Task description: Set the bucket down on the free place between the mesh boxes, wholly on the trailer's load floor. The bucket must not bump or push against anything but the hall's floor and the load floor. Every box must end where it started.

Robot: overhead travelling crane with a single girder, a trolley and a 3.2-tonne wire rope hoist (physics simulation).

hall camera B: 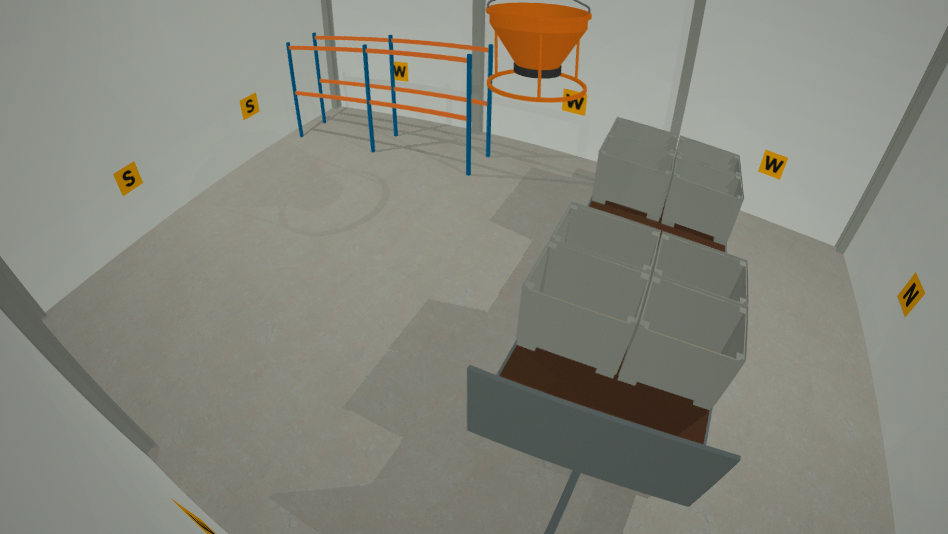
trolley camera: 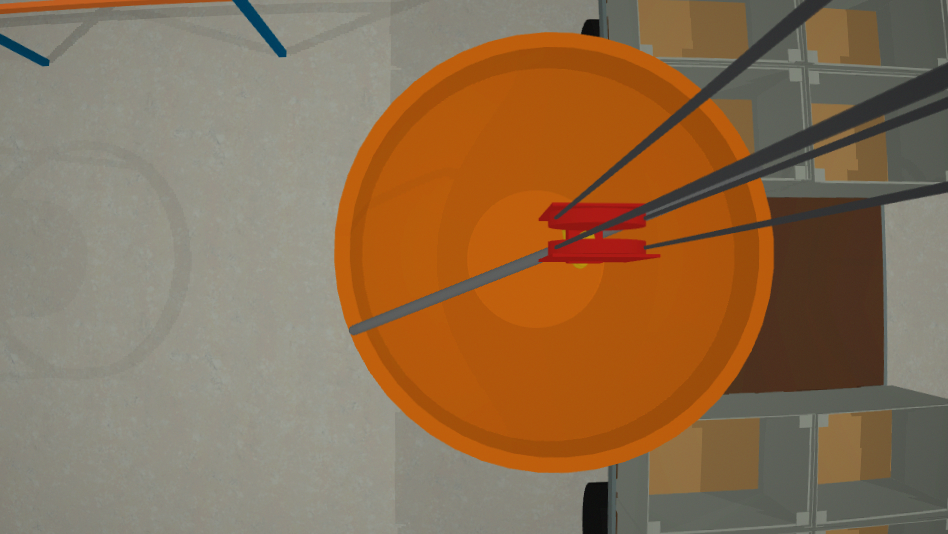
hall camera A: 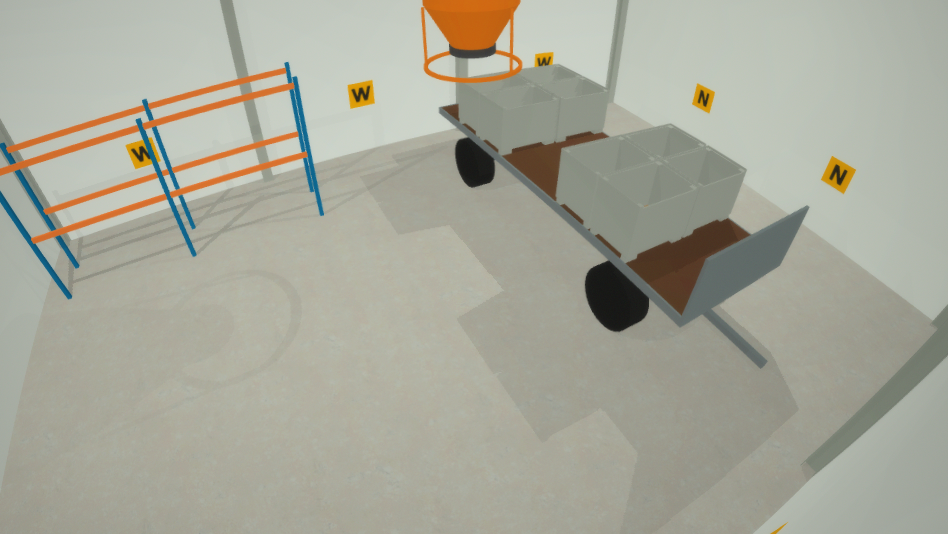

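Note:
The orange bucket (hall camera A: 471,25) (hall camera B: 538,39) (trolley camera: 424,378) hangs upright in the air with its foot ring below. The red hook block, my gripper (trolley camera: 581,238), is over the bucket's middle and carries it by its grey bail; the hook itself is mostly hidden. The grey mesh boxes stand on the trailer in a far group (hall camera A: 524,122) (hall camera B: 633,179) (trolley camera: 782,155) and a near group (hall camera A: 616,212) (hall camera B: 573,325) (trolley camera: 829,398). Between them shows the brown load floor (hall camera A: 538,162) (trolley camera: 822,291). In the trolley view the bucket overlaps the trailer's left edge and hides the gap's left part.
A blue and orange rack (hall camera A: 232,86) (hall camera B: 368,99) stands by the W wall. The trailer's grey end board (hall camera A: 749,262) (hall camera B: 590,431) rises beyond the near boxes, with the drawbar (hall camera A: 736,338) (hall camera B: 562,500) outside it. Black wheels (hall camera A: 616,296) (trolley camera: 595,507) show at the trailer's side.

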